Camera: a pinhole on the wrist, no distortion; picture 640 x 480 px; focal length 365.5 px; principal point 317.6 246.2 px. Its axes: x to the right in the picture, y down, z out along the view. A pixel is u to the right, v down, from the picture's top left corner.
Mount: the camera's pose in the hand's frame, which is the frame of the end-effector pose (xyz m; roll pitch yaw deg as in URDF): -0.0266 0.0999 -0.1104 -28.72 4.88 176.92
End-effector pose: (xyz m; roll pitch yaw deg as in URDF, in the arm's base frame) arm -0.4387 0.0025 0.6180 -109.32 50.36 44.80
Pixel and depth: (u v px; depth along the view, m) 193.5 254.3 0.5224
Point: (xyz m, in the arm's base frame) -0.6478 0.3463 0.5693
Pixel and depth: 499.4 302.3 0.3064
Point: -0.6142 0.0272 0.8010
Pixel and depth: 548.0 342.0 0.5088
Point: -0.7558 0.1237 1.0186
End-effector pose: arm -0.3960 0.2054 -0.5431 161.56 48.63 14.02
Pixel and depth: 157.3 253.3 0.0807
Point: -0.3458 0.1733 -0.5077
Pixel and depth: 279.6 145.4 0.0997
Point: -0.3721 0.1400 -0.5018
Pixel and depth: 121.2 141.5 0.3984
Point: -0.4928 0.0809 -0.8485
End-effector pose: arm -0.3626 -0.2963 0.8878 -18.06 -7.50 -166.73
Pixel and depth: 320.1 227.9 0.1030
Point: -0.3199 -0.3347 0.8489
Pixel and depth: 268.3 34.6 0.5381
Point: -0.2373 -0.5416 1.3376
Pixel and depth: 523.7 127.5 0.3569
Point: -0.0562 -0.3421 1.0666
